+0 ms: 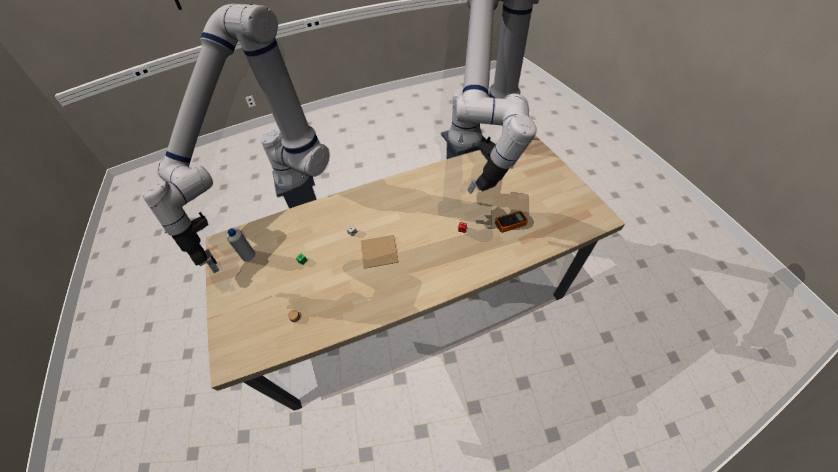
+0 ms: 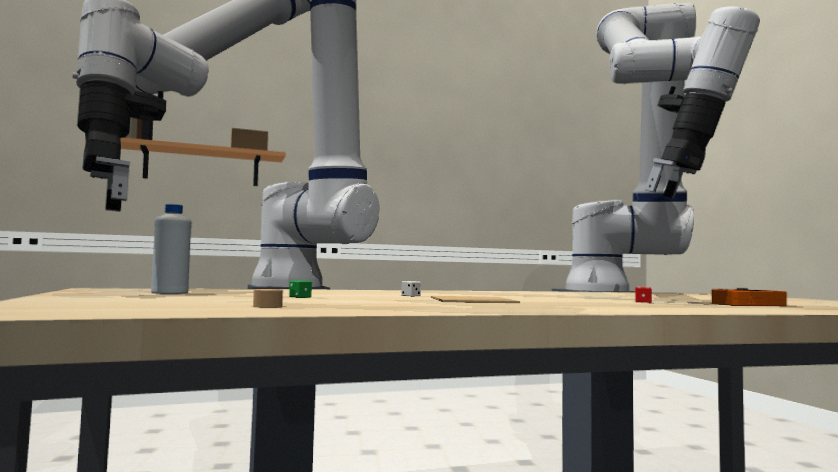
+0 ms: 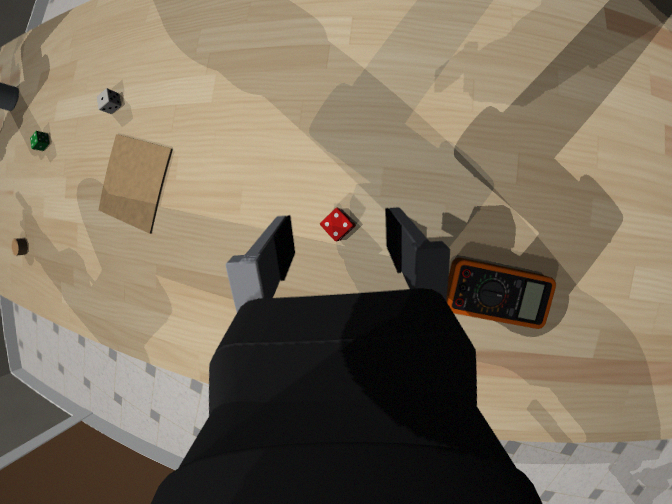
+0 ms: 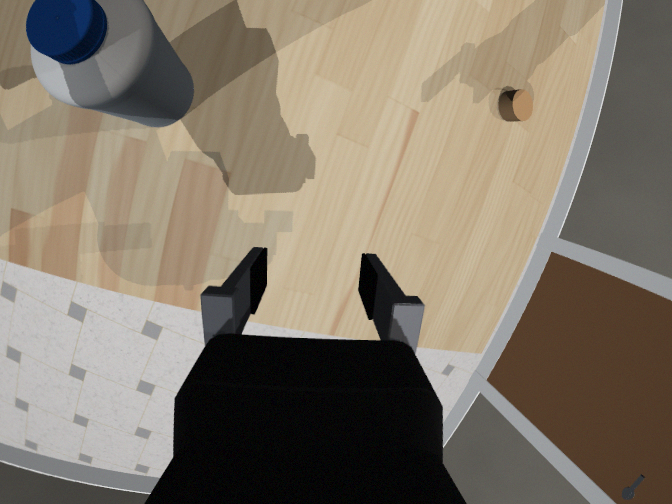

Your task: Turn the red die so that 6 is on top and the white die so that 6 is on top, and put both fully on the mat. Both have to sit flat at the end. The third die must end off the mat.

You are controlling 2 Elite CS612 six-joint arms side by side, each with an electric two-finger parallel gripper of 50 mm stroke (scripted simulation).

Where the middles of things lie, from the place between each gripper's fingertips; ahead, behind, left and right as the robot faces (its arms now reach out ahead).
I see the orange multimeter (image 2: 741, 296) 40 mm ahead of my left hand (image 2: 659, 194), 170 mm to the left of it and 220 mm below it. From my left hand the other things lie so: brown cylinder (image 4: 516, 105) 190 mm ahead, 780 mm to the right, 230 mm below; then brown mat (image 1: 380, 251) 400 mm to the right, 240 mm below; then grey bottle (image 2: 172, 235) 160 mm behind, 960 mm to the right, 160 mm below.
Right now the grey bottle is 15 cm behind my right hand (image 2: 115, 204), 9 cm below it and 6 cm to the left of it. From my right hand the other things lie so: brown cylinder 25 cm to the left, 21 cm ahead, 16 cm below; brown mat 62 cm to the left, 17 cm below, 1 cm ahead; orange multimeter 120 cm to the left, 15 cm below, 5 cm ahead.
